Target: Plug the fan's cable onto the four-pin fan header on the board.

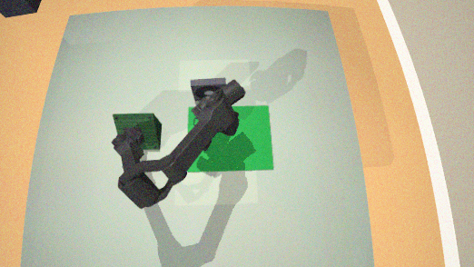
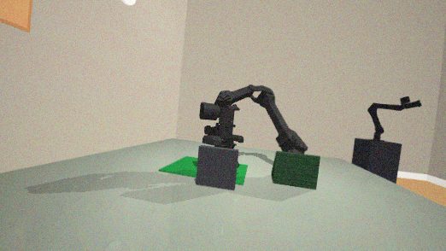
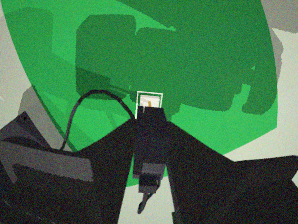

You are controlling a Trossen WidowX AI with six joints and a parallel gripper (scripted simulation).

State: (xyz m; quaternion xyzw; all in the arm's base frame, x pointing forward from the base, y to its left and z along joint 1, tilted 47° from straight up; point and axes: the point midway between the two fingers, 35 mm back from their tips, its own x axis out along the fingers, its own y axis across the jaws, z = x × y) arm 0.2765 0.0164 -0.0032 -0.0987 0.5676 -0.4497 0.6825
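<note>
My gripper tip is now 40 mm above the white four-pin fan header and 10 mm past it. Also, from my gripper tip: green circuit board: 60 mm below, 60 mm ahead, 20 mm to the right; then fan block: 140 mm to the left, 20 mm above, 10 mm behind; then dark fan cable plug: 10 mm behind, 10 mm above.
</note>
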